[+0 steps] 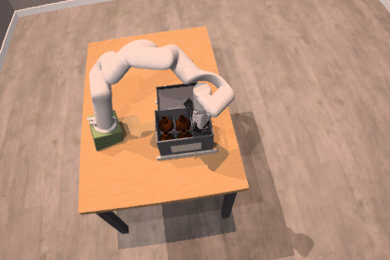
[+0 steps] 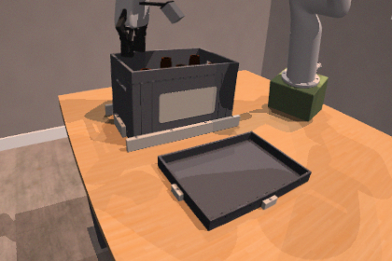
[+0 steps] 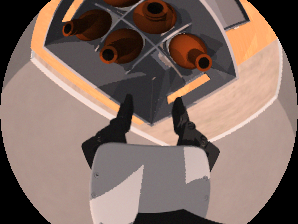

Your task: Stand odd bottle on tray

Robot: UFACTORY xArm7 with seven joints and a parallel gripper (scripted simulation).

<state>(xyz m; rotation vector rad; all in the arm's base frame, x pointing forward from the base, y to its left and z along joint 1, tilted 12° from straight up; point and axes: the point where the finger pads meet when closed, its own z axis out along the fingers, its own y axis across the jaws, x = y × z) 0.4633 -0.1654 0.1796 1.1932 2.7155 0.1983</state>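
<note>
The glass bottle lies 9 cm to the left of my hand and 11 cm below it. From my hand the other things lie so: crate 9 cm behind, 5 cm to the left, 11 cm below; then dark tray 9 cm behind, 32 cm to the left, 18 cm below.
</note>
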